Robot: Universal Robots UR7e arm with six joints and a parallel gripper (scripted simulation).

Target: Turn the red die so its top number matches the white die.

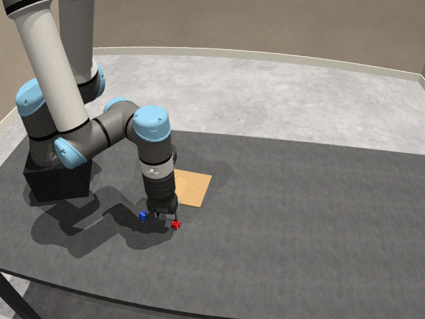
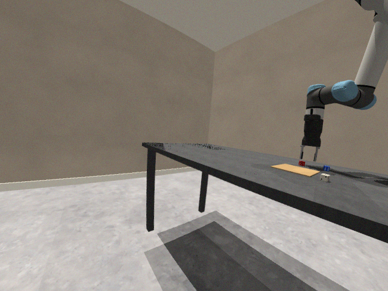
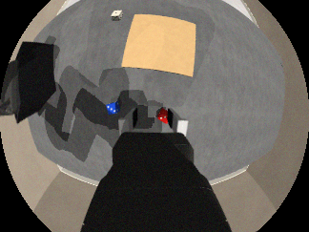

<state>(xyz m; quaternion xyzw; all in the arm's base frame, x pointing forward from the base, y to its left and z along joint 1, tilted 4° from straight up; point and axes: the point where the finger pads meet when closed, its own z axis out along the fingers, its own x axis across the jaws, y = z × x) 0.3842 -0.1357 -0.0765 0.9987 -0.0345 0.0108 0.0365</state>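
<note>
My gripper is now 4 cm above the red die, 2 cm short of it and 1 cm to the left of it. Also, from my hand: blue die: 8 cm behind, 4 cm below, 1 cm to the left; white die: 23 cm to the left, 7 cm behind, 4 cm below; tan mat: 15 cm to the left, 5 cm below, 3 cm ahead.
</note>
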